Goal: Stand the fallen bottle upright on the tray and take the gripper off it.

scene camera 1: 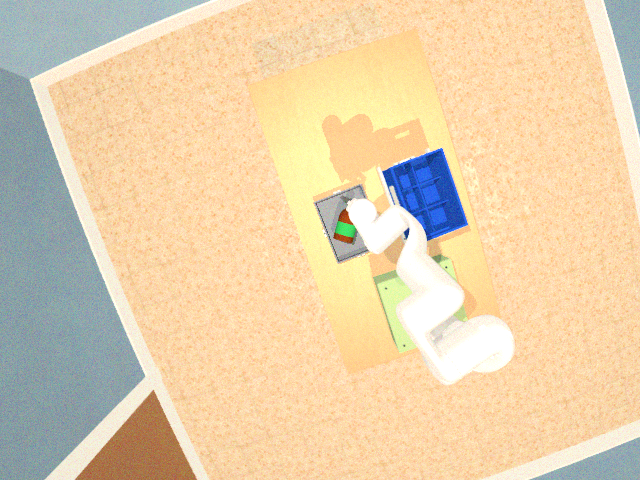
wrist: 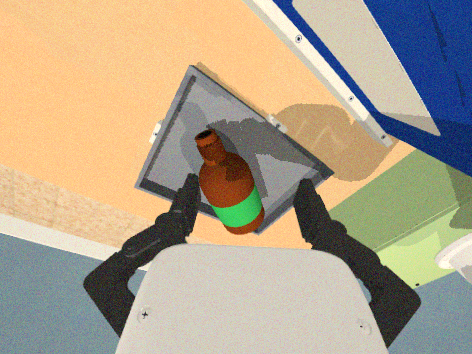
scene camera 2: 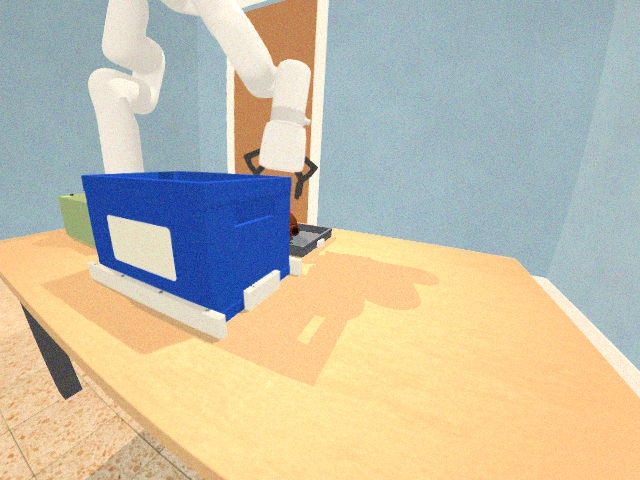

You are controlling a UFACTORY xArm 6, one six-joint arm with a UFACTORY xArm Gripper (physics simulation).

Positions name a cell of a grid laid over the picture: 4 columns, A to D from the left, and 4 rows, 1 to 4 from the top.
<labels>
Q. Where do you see a brown bottle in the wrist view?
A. B3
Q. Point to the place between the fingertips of the gripper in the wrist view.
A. C3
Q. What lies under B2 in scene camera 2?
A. The gripper.
</labels>
